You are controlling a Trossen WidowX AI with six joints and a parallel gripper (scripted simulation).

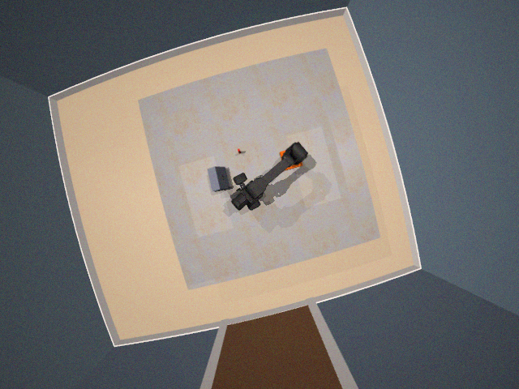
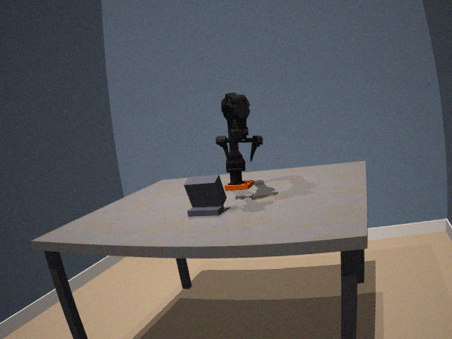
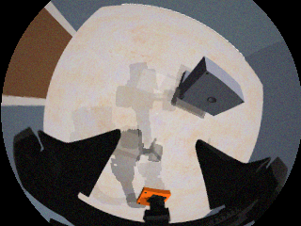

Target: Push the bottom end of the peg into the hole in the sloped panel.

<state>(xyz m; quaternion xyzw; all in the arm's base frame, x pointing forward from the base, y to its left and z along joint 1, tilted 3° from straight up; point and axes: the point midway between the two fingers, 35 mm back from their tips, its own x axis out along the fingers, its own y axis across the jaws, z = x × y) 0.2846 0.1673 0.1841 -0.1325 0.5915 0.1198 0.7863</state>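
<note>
Now: gripper tip 250 mm to the left of the red peg, 110 mm above it and 10 mm short of it. Also, from my gripper tip: panel foot (160 mm below, 160 mm ahead, 90 mm to the right); grey sloped panel (140 mm ahead, 90 mm to the right, 90 mm below).
</note>
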